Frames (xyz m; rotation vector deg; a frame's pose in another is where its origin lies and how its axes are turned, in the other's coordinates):
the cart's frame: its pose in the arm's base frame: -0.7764 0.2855 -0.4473 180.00 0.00 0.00
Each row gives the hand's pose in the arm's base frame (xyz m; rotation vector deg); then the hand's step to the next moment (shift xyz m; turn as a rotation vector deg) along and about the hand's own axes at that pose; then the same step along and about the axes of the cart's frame.
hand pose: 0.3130 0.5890 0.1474 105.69 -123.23 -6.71
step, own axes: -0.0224 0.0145 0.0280 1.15 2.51 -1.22
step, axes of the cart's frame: -0.0188 -0.0206 0.0268 -2.19 0.53 -2.01
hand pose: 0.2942 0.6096 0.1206 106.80 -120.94 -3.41
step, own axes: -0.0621 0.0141 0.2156 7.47 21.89 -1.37
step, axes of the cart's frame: -0.0651 -0.0236 0.2139 -21.34 3.82 -8.18
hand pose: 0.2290 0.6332 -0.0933 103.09 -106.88 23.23
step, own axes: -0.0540 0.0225 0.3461 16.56 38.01 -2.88
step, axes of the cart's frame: -0.0762 0.1419 0.3119 -36.94 9.36 -16.60
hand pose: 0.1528 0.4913 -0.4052 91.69 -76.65 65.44
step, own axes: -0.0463 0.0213 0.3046 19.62 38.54 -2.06
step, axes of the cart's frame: 0.0274 0.2725 0.1428 -37.14 11.19 -19.22
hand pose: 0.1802 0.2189 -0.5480 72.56 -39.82 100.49
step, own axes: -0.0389 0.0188 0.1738 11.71 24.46 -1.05
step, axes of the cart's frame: 0.0713 0.1628 -0.0223 -23.35 7.54 -11.59
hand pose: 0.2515 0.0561 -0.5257 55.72 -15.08 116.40
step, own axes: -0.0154 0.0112 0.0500 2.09 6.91 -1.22
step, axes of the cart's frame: 0.0237 0.0412 -0.0245 -6.68 2.41 -1.77
